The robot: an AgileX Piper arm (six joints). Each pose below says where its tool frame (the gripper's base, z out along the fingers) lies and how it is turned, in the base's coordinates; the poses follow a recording.
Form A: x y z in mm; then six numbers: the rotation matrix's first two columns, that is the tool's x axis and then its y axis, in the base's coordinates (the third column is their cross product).
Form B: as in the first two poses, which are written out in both.
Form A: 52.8 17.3 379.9 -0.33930 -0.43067 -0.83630 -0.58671 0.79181 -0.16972
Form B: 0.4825 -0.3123 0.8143 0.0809 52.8 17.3 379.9
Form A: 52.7 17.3 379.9 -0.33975 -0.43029 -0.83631 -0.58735 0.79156 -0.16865
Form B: 0.4822 -0.3124 0.8144 0.0814 52.7 17.3 379.9
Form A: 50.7 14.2 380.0 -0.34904 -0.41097 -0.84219 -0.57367 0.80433 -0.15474
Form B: 0.4845 -0.3013 0.8170 0.0840 50.7 14.2 380.0
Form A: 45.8 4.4 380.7 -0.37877 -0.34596 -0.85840 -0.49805 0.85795 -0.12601
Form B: 0.4955 -0.2552 0.8267 0.0767 45.8 4.4 380.7
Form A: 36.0 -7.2 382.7 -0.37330 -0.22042 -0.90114 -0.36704 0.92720 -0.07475
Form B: 0.5308 -0.1779 0.8258 0.0691 36.0 -7.2 382.7
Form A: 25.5 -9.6 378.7 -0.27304 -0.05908 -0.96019 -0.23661 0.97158 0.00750
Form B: 0.5957 -0.0931 0.7943 0.0745 25.5 -9.6 378.7
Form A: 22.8 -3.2 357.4 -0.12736 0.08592 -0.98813 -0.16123 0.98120 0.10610
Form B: 0.6601 -0.0253 0.7449 0.0936 22.8 -3.2 357.4
